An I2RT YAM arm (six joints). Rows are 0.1 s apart.
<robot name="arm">
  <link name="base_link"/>
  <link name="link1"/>
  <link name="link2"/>
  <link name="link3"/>
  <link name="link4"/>
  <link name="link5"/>
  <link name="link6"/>
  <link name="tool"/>
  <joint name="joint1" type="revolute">
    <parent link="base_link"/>
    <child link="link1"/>
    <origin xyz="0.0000 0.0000 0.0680"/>
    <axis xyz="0 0 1"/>
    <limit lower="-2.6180" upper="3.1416"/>
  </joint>
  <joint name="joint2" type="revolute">
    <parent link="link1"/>
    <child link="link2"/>
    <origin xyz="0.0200 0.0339 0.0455"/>
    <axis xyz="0 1 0"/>
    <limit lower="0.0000" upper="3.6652"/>
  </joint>
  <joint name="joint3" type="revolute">
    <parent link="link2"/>
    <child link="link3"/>
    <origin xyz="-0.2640 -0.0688 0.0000"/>
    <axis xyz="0 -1 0"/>
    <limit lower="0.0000" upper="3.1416"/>
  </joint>
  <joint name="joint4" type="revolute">
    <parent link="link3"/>
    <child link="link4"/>
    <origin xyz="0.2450 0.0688 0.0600"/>
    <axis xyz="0 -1 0"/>
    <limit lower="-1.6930" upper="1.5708"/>
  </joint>
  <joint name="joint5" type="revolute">
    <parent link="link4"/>
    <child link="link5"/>
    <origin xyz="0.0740 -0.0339 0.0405"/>
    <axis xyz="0 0 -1"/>
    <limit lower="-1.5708" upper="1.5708"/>
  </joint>
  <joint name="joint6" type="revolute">
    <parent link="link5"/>
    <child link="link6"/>
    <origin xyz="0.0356 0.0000 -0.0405"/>
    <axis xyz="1 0 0"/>
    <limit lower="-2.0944" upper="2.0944"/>
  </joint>
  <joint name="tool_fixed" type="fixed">
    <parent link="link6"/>
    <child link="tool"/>
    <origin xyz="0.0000 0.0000 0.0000" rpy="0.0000 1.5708 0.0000"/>
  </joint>
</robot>
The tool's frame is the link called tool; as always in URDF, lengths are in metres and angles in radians.
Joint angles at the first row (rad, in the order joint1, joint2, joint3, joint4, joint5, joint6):
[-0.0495, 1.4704, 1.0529, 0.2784, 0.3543, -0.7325]
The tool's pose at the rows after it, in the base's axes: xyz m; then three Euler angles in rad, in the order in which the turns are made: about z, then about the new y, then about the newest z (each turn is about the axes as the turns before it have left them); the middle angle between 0 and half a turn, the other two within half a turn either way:
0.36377, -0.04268, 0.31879, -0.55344, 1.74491, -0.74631
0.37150, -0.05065, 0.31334, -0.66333, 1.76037, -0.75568
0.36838, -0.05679, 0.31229, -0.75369, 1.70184, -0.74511
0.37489, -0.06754, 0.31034, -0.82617, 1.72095, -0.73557
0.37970, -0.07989, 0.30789, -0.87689, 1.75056, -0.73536
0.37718, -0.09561, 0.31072, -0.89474, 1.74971, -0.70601
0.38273, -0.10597, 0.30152, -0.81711, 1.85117, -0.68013
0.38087, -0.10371, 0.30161, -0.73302, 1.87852, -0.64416
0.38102, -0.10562, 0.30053, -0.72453, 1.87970, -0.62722
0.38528, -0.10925, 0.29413, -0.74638, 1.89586, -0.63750
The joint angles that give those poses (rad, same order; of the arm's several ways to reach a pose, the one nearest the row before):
[-0.0725, 1.5438, 1.1522, 0.1957, 0.4731, -0.6562]
[-0.0845, 1.5865, 1.1835, 0.1777, 0.5672, -0.6331]
[-0.0950, 1.5846, 1.1515, 0.2680, 0.6521, -0.6443]
[-0.1181, 1.6205, 1.1927, 0.2312, 0.6985, -0.6082]
[-0.1472, 1.6508, 1.2318, 0.1799, 0.7154, -0.5768]
[-0.1899, 1.6509, 1.2414, 0.1764, 0.6913, -0.5558]
[-0.2218, 1.6825, 1.2824, 0.0654, 0.5691, -0.4949]
[-0.2240, 1.6692, 1.2758, 0.0444, 0.4830, -0.4767]
[-0.2297, 1.6715, 1.2737, 0.0499, 0.4695, -0.4646]
[-0.2351, 1.6968, 1.2844, 0.0437, 0.4822, -0.4602]

